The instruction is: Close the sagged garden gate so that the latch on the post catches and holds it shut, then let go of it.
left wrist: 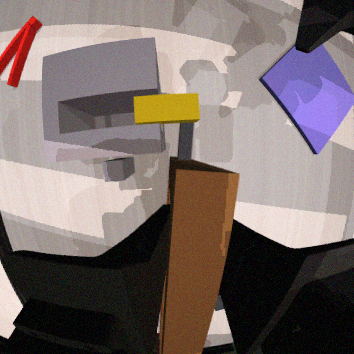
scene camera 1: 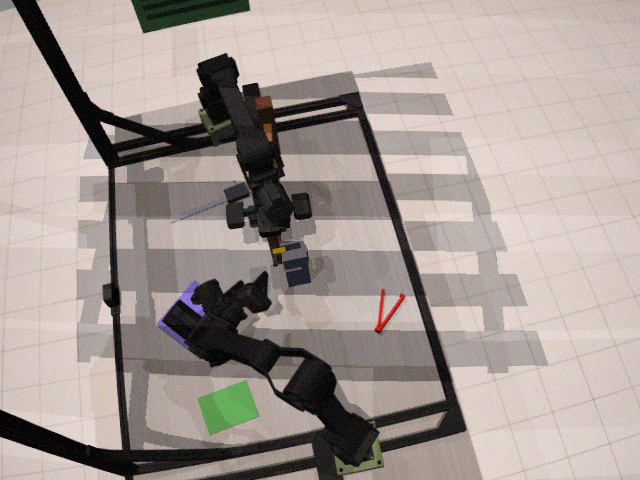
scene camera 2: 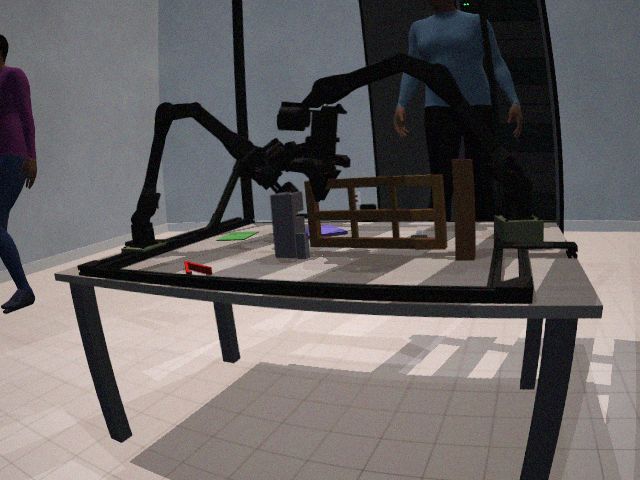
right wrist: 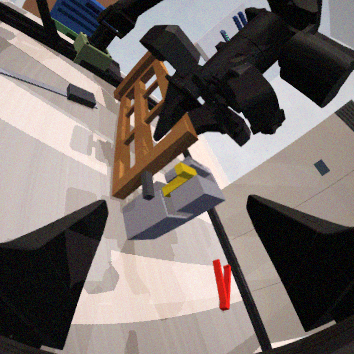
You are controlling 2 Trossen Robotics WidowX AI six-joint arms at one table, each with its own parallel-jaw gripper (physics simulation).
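Places are measured from the left arm's base along level axes (x ahead, y left, z up), in centimetres.
Where they show: left gripper, fingertip midpoint: [scene camera 2: 319,201] [right wrist: 160,142]; right gripper, fingertip midpoint: [scene camera 1: 253,276] [scene camera 2: 284,185] [right wrist: 178,204]; left arm's base, link origin: [scene camera 1: 219,114] [scene camera 2: 518,217] [right wrist: 96,44]; right arm's base, link origin: [scene camera 1: 356,447] [scene camera 2: 144,245].
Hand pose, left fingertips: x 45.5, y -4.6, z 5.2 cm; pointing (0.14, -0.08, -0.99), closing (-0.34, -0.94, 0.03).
Observation:
Things, the pixels of their centre, and the offset from my left fingertips. "spot": a spot on its surface instead.
- brown gate, body centre: [left wrist: 138,289] [right wrist: 154,128] [scene camera 2: 354,218] [scene camera 1: 286,203] dx -7.9, dy +7.3, dz -3.2 cm
- brown hinge post, surface spot: [scene camera 2: 464,211] spot: dx -30.3, dy +15.3, dz -1.8 cm
- grey latch post, surface spot: [left wrist: 100,67] spot: dx +8.3, dy +1.2, dz +2.4 cm
- yellow latch piece, surface spot: [left wrist: 166,108] [right wrist: 188,169] [scene camera 1: 278,250] spot: dx +5.6, dy -0.8, dz +2.0 cm
- dark bar, surface spot: [left wrist: 185,141] [right wrist: 149,179] spot: dx +3.9, dy -1.7, dz -2.9 cm
- purple square, surface spot: [left wrist: 310,95] spot: dx +4.7, dy -22.7, dz -10.7 cm
- green square, surface spot: [scene camera 1: 228,407] [scene camera 2: 237,235] spot: dx +28.7, dy -27.0, dz -11.4 cm
- red V-shaped piece, surface spot: [scene camera 2: 197,267] [right wrist: 221,280] spot: dx +25.1, dy +15.1, dz -10.6 cm
- dark block with a thin rod, surface spot: [right wrist: 81,95] [scene camera 1: 236,195] spot: dx -20.8, dy -2.0, dz -9.7 cm
The brown gate [scene camera 2: 419,212] [left wrist: 200,260] [right wrist: 159,156] stands between the brown hinge post [scene camera 2: 464,211] and the grey latch post [scene camera 1: 298,276] [scene camera 2: 284,224] [left wrist: 100,67] [right wrist: 150,220]. A yellow latch piece [scene camera 1: 278,250] [left wrist: 166,108] [right wrist: 179,179] sits at the latch post's slot. A dark bar [left wrist: 185,141] [right wrist: 147,185] sticks out of the gate's end; in the left wrist view it is beside the slot, under the yellow piece's outer end. My left gripper [scene camera 2: 320,195] [left wrist: 185,210] is shut on the gate's end upright. My right gripper [right wrist: 178,204] is open and empty, near the latch post.
A purple square [scene camera 1: 195,291] [left wrist: 310,95] lies beneath my right wrist. A green square [scene camera 1: 228,407] [scene camera 2: 237,236] lies near the right arm. A red V-shaped piece [scene camera 1: 379,328] [scene camera 2: 197,267] [right wrist: 223,292] and a dark block with a thin rod [scene camera 1: 236,192] [right wrist: 81,95] lie on the table.

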